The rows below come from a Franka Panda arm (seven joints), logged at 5 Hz.
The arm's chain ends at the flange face. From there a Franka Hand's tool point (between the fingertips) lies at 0.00 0.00 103.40 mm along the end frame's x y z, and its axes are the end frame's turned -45 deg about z.
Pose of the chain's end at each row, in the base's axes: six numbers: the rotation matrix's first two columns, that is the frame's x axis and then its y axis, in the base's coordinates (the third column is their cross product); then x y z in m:
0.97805, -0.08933, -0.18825, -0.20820, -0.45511, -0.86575, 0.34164, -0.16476, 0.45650
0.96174, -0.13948, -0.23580, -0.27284, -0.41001, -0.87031, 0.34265, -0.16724, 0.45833
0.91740, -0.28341, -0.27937, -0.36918, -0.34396, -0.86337, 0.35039, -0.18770, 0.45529
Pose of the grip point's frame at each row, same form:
0.83881, 0.25865, 0.47906, 0.54437, -0.38498, -0.74529, 0.34078, -0.07315, 0.40855
0.87298, 0.19129, 0.44867, 0.48713, -0.38855, -0.78214, 0.34521, -0.07404, 0.41362
0.90975, 0.04282, 0.41295, 0.38765, -0.44362, -0.80804, 0.36575, -0.09514, 0.41184

